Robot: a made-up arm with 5 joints.
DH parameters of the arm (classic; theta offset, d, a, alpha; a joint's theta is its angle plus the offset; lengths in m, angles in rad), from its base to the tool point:
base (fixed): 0 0 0 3.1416
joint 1: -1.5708 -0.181 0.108 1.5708
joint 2: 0 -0.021 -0.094 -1.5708
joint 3: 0 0.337 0.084 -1.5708
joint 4: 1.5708 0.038 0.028 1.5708
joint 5: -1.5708 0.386 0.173 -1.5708
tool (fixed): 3.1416 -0.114 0 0
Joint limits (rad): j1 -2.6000..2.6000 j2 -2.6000..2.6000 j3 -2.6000..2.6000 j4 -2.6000..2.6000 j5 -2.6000..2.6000
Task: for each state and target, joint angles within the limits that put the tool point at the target. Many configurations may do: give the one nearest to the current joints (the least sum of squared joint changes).
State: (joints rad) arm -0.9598 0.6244 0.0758 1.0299 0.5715
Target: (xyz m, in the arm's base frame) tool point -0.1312 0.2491 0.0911
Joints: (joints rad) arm -0.4778 0.5805 0.5447 1.0822 0.6137
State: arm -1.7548 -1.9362 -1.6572 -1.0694 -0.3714
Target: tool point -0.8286 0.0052 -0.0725
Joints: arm -1.5755 -1.4714 -1.6695 -1.3819 -0.3516
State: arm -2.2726 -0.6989 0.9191 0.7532 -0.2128
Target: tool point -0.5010 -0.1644 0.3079
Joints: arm -2.3818 -0.8914 0.7350 0.6488 -0.1960
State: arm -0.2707 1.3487 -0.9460 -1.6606 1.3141
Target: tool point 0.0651 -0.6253 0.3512
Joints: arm -0.1917 1.4771 -0.8554 -2.1165 0.9008
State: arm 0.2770 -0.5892 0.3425 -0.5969 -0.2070
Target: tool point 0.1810 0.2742 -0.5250
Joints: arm 0.4231 -0.1049 0.4511 -0.8592 -0.4158
